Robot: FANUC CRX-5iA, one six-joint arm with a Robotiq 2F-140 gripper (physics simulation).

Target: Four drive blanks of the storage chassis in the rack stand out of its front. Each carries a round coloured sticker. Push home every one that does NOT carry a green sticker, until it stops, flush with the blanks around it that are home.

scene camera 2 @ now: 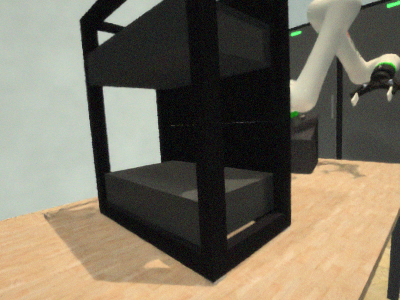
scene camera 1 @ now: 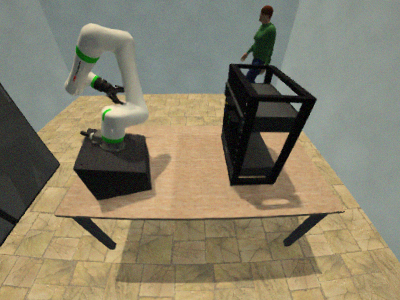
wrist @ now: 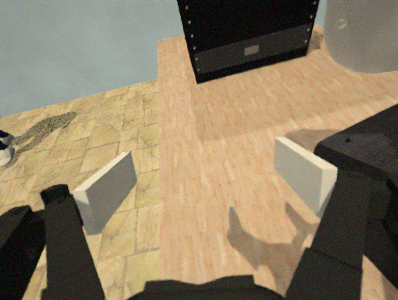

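Seen in the pictures: gripper, between the fingertips: (scene camera 2: 369, 100) (wrist: 202, 160); arm's base, origin of its link: (scene camera 1: 112, 144).
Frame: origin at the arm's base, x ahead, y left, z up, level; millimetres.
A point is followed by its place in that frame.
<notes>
The black rack (scene camera 1: 242, 150) @(x 760, y -77, z 77 mm) (scene camera 2: 210, 150) @(x 977, y 449, z -1 mm) (wrist: 250, 69) @(x 717, y 175, z -225 mm) stands on the table. It holds an upper dark box (scene camera 1: 272, 117) @(x 875, y -34, z 254 mm) (scene camera 2: 140, 55) @(x 1002, y 276, z 185 mm) and a lower dark box (scene camera 1: 255, 152) @(x 904, y 105, z -97 mm) (scene camera 2: 150, 202) @(x 990, y 242, z -134 mm). In the wrist view the lower part of the rack front shows, with a dark panel (wrist: 225, 56) @(x 706, y 283, z -139 mm) bearing a pale label. The storage chassis's drive blanks and their stickers cannot be made out in any view. My gripper (scene camera 1: 121, 95) (scene camera 2: 372, 97) @(x -3, y 397, z 96 mm) (wrist: 202, 160) @(x -3, y 397, z 96 mm) is open and empty, high beside the arm and well away from the rack front.
The wooden table (scene camera 1: 185, 165) @(x 431, y 79, z -236 mm) (scene camera 2: 335, 210) @(x 509, y 458, z -236 mm) (wrist: 180, 150) @(x 313, y 504, z -236 mm) carries the arm's black pedestal (scene camera 1: 115, 167) @(x 93, y -168, z -12 mm) (scene camera 2: 304, 145) @(x 134, y 167, z -96 mm) (wrist: 370, 145) @(x 82, y 138, z -47 mm) at the end opposite the rack. A person in green (scene camera 1: 264, 42) stands behind the rack. A dark cabinet (scene camera 1: 25, 150) (scene camera 2: 367, 125) stands beyond the arm.
</notes>
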